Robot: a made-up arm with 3 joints.
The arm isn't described. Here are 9 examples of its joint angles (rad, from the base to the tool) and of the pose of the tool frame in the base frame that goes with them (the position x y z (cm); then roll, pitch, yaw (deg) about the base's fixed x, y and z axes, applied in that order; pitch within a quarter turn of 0, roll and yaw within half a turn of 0).
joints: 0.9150 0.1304 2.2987
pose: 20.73 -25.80 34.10 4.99 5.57 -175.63
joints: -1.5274 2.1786 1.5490
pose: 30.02 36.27 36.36 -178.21 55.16 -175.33
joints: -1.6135 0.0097 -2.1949
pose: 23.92 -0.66 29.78 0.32 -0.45 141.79
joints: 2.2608 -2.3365 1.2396
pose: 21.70 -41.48 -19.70 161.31 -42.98 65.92
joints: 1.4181 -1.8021 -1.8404
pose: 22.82 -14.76 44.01 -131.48 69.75 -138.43
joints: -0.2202 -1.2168 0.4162
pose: -66.74 -5.20 11.56 68.00 -22.29 -3.91
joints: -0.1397 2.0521 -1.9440
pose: -8.08 -2.22 -20.60 145.08 -55.63 122.22
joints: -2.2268 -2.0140 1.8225
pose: 15.20 19.47 -25.91 -152.32 -61.04 111.46
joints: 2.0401 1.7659 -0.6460
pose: 17.22 -50.64 -15.19 -103.90 -36.20 125.20
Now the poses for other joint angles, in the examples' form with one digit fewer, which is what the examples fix.
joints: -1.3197 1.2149 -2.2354
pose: 20.4 4.5 -3.2 58.9 -47.5 128.4
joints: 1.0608 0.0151 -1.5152
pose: -41.9 -2.7 29.5 0.0 -0.9 -26.0
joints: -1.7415 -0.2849 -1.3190
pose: 34.1 24.7 39.9 4.2 15.8 -174.8
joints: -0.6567 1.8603 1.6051
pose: -11.9 38.4 46.2 173.4 73.3 -134.5
